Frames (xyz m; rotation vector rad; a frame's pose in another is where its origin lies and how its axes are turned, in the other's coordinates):
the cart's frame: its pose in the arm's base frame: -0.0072 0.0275 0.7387 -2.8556 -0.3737 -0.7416
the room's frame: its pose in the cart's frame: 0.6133 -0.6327 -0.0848 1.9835 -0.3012 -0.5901
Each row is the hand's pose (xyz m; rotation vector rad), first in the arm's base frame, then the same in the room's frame.
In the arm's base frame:
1: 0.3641 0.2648 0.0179 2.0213 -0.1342 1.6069
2: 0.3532 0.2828 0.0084 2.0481 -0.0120 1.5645
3: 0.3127 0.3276 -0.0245 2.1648 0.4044 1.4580
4: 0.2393 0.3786 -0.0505 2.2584 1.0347 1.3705
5: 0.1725 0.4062 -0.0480 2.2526 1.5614 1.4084
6: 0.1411 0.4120 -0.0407 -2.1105 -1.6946 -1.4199
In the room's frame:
1: -1.0358 0.5246 -0.4729 -3.0144 0.6192 -0.0714
2: -1.0379 0.5396 -0.4555 -2.9861 0.4842 -0.0749
3: -1.0560 0.5793 -0.4023 -2.7843 0.1226 -0.1077
4: -1.0812 0.6082 -0.3175 -2.3875 -0.2353 -0.2409
5: -1.0958 0.6040 -0.2468 -2.0141 -0.3661 -0.4252
6: -1.1022 0.5931 -0.2165 -1.8369 -0.3536 -0.5352

